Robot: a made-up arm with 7 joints.
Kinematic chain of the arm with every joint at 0, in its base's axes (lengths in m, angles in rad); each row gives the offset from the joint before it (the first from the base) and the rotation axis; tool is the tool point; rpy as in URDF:
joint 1: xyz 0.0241 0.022 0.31 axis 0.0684 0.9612 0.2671
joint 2: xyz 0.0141 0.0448 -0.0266 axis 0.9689 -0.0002 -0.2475
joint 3: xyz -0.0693 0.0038 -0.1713 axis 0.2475 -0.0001 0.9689
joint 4: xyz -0.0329 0.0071 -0.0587 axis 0.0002 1 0
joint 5: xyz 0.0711 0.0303 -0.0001 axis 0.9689 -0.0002 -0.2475
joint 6: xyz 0.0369 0.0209 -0.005 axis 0.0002 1 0
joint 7: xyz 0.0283 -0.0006 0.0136 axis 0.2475 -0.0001 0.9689
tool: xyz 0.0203 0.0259 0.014 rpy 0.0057 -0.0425 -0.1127
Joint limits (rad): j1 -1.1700..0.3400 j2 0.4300..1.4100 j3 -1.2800..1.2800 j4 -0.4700..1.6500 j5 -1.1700..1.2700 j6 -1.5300..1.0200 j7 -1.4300..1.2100
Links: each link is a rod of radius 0.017 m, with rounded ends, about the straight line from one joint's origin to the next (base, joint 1, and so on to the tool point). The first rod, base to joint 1, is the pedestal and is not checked.
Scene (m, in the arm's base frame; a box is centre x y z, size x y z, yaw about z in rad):
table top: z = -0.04
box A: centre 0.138 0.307 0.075 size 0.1 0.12 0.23 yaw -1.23
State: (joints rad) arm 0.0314 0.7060 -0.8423 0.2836 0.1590 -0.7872 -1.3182
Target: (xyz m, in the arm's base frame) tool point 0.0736 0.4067 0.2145
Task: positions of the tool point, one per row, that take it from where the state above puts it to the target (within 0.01 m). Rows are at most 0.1 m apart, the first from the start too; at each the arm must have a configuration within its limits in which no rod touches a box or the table.
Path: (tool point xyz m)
1: 0.0533 0.1827 0.0510
2: 0.0334 0.2245 0.0312
3: 0.0045 0.2715 0.0244
4: -0.0309 0.3189 0.0337
5: -0.0693 0.3621 0.0600
6: -0.0636 0.4069 0.0996
7: -0.0549 0.4453 0.1505
8: -0.0419 0.4737 0.2110
9: 0.0017 0.4595 0.2049
10: 0.0414 0.4362 0.2060
11: 0.0736 0.4067 0.2145

